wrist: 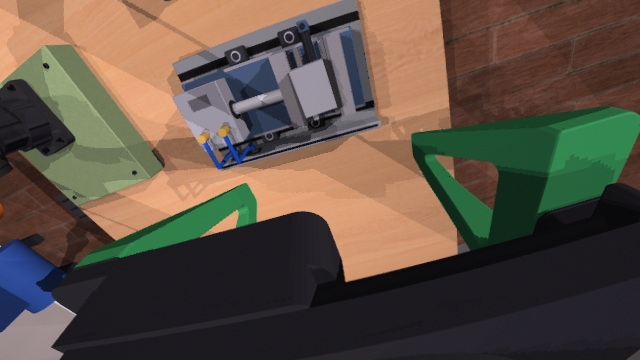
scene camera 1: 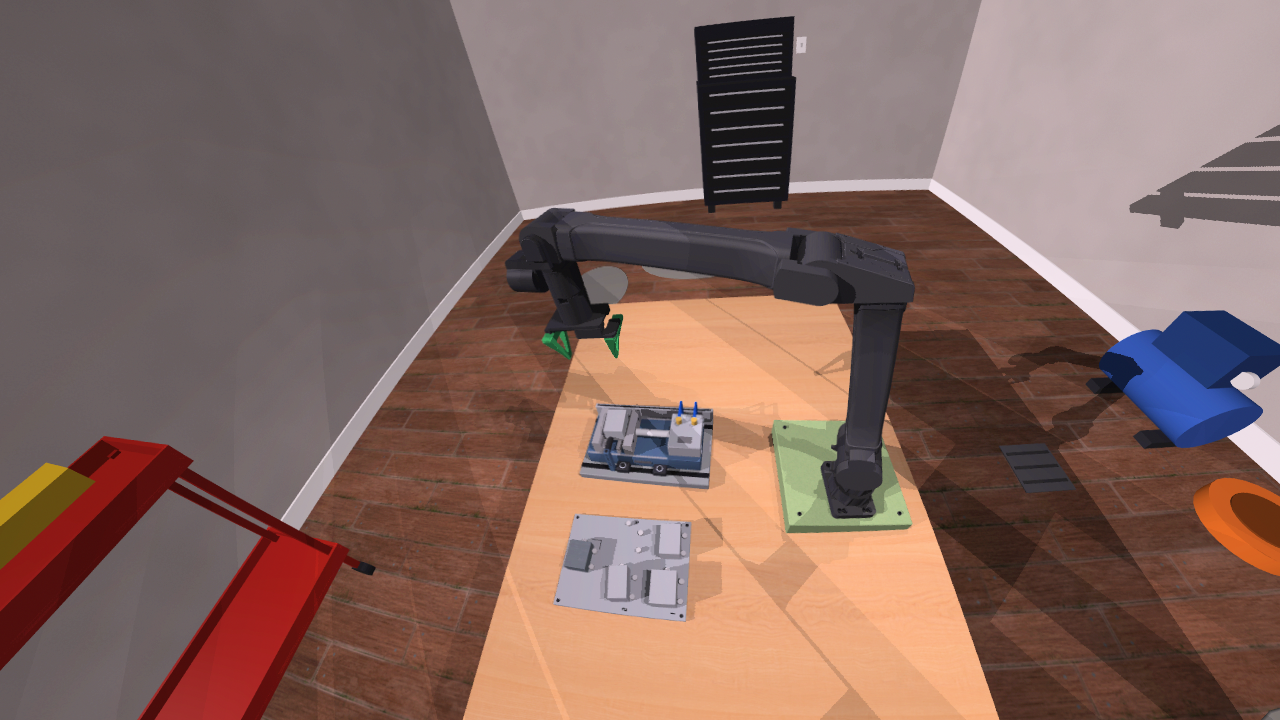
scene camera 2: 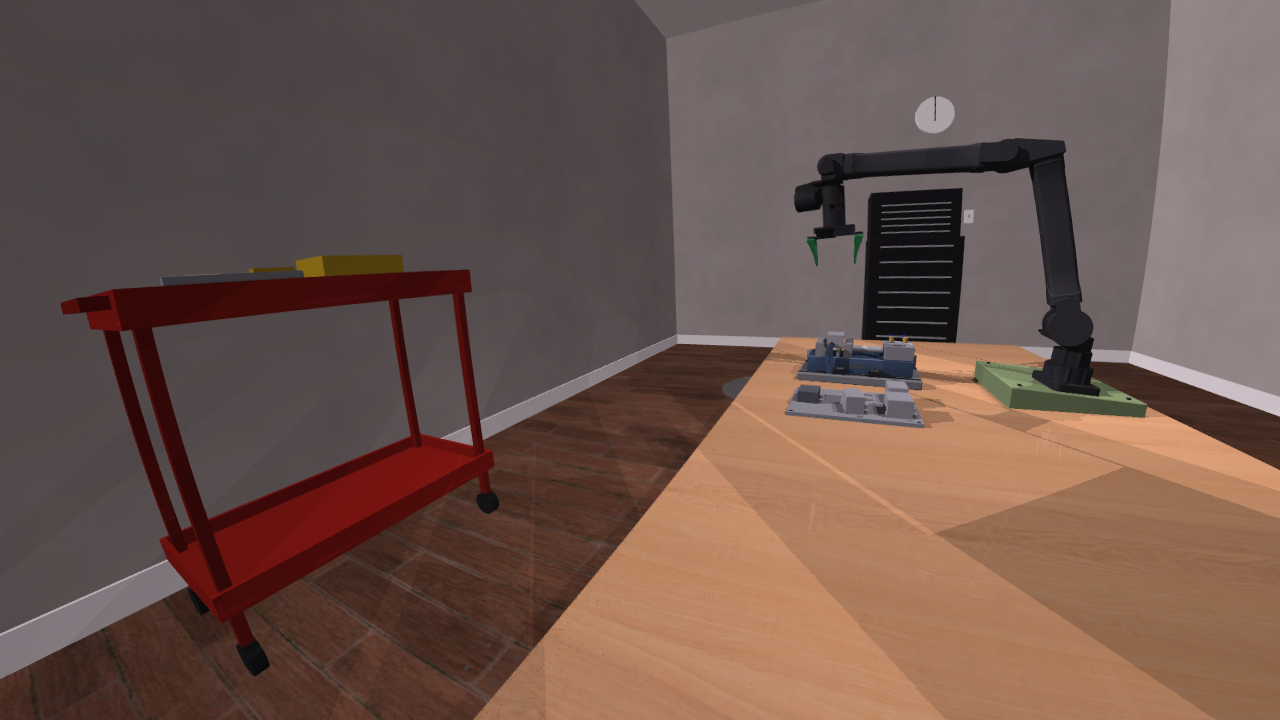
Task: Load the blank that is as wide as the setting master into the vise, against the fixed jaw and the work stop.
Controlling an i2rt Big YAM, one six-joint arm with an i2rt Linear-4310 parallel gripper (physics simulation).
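Pixels of known places: gripper, between the fingertips: [wrist: 329, 169] [scene camera 1: 593, 356] [scene camera 2: 835, 264]; arm's base, origin of its link: [wrist: 38, 118] [scene camera 1: 845, 490] [scene camera 2: 1063, 385].
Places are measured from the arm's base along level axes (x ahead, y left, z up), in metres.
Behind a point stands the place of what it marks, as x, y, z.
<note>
My gripper [scene camera 1: 593, 356] {0.494, -0.156, 0.262} [scene camera 2: 836, 263] {0.494, -0.156, 0.262} [wrist: 329, 169] {0.494, -0.156, 0.262} is open and empty, high above the table beyond the vise. The blue and grey vise [scene camera 1: 684, 454] {0.333, -0.080, 0.031} [scene camera 2: 868, 365] {0.404, -0.077, 0.007} [wrist: 255, 75] {0.411, -0.099, 0.022} holds a light grey block [scene camera 1: 615, 420] {0.485, -0.141, 0.078} [scene camera 2: 835, 337] {0.488, -0.113, 0.071} [wrist: 314, 89] {0.487, -0.141, 0.078} between its jaws. The block is beside the fixed jaw [wrist: 344, 75] and the black work stop [wrist: 307, 46] {0.497, -0.094, 0.058}; whether it touches them is unclear. A grey plate [scene camera 1: 581, 601] {0.529, 0.215, -0.030} [scene camera 2: 819, 412] {0.520, 0.216, -0.030} bears a dark grey block [scene camera 1: 579, 555] {0.540, 0.134, -0.005} [scene camera 2: 808, 394] {0.544, 0.158, -0.011} and three light grey blocks, one [scene camera 1: 668, 540] {0.363, 0.099, 0.006} at the back right, two [scene camera 1: 617, 582] {0.454, 0.182, 0.006} [scene camera 1: 662, 586] {0.371, 0.185, 0.006} in front.
The arm stands on a green base [scene camera 1: 805, 501] {0.090, 0.023, 0.006} [scene camera 2: 1029, 394] {0.095, 0.072, -0.005} [wrist: 100, 150] {0.071, -0.095, 0.007} right of the vise in the scene views. Blue pointed parts with yellow knobs [wrist: 224, 131] {0.348, -0.146, 0.072} stand at the vise's near-base end. A red cart [scene camera 2: 358, 528] stands left of the table [scene camera 1: 760, 644] {0.199, 0.271, -0.038}.
</note>
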